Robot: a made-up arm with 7 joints.
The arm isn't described. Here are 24 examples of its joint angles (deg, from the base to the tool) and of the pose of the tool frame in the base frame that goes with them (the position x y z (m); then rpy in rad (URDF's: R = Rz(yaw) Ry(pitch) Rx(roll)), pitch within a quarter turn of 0, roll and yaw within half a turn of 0).
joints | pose
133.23 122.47 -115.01 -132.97 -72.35 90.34 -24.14 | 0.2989 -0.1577 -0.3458 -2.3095 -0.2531 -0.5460
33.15 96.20 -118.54 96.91 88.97 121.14 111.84 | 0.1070 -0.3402 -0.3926 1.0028 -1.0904 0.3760
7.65 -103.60 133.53 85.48 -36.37 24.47 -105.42 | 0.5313 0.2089 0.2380 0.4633 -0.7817 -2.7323
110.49 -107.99 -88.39 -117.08 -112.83 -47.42 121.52 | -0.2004 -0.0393 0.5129 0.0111 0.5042 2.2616
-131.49 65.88 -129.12 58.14 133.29 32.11 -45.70 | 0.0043 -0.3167 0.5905 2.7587 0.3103 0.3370
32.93 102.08 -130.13 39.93 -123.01 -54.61 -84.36 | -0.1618 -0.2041 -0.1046 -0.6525 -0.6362 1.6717
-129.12 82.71 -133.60 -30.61 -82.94 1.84 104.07 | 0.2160 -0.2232 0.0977 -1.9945 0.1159 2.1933
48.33 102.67 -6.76 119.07 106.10 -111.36 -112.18 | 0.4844 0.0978 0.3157 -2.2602 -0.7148 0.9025
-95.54 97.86 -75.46 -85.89 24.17 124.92 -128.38 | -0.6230 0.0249 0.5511 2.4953 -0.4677 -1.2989
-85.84 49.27 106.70 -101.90 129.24 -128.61 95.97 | 0.6106 -0.1138 0.0165 -1.8769 0.0966 -0.6481
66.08 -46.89 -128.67 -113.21 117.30 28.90 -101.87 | 0.2016 0.3610 0.3560 2.3024 0.9651 -1.7863
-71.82 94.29 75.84 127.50 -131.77 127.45 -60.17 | -0.0532 0.2443 0.3811 0.3217 -0.9949 -0.1786
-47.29 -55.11 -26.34 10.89 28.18 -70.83 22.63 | -0.4646 0.3509 -0.3340 -2.5185 0.8222 -2.9331
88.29 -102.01 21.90 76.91 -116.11 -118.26 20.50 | -0.1133 -0.1450 0.1997 -1.9706 -1.0508 -1.9600
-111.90 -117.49 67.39 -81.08 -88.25 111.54 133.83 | 0.0402 0.1054 0.1109 -2.9573 -0.2644 0.4194
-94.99 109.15 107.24 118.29 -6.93 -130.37 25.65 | -0.1376 -0.5724 0.3091 3.0069 -0.8088 -2.0224
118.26 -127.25 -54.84 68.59 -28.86 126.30 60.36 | -0.1372 0.2570 0.2768 -2.7718 1.1830 0.5106
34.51 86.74 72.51 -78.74 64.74 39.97 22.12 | 0.2018 0.1451 0.3364 -2.9579 0.9176 -3.0337
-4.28 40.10 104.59 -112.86 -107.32 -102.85 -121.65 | 0.0004 -0.0200 -0.0878 -1.8757 0.9866 -1.2978
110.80 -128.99 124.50 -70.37 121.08 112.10 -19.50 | -0.7487 0.1301 -0.0656 -1.6882 0.7712 0.4285
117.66 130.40 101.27 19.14 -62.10 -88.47 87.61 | -0.0276 -0.3989 0.3978 2.3848 -1.0150 0.6065
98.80 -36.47 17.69 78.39 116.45 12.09 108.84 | -0.1118 -0.2953 -0.3765 2.9777 -0.1662 -0.1605
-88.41 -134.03 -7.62 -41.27 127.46 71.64 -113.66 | -0.3328 0.4137 -0.2005 -1.9732 0.1330 -1.6927
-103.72 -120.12 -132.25 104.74 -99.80 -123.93 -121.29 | -0.0194 0.2495 -0.0425 -1.4164 -1.0122 0.4323
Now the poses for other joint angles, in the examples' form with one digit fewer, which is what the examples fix.
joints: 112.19 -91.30 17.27 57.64 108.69 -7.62 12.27
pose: 0.152 0.437 -0.251 -0.477 0.067 -0.594
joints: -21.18 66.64 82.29 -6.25 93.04 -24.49 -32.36
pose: 0.246 -0.239 0.237 -2.123 -0.294 1.102
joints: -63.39 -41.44 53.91 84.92 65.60 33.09 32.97
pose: 0.048 0.346 0.521 2.200 0.389 -2.607
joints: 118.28 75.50 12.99 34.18 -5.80 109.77 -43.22
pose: 0.131 -0.755 -0.014 -1.301 0.532 2.824
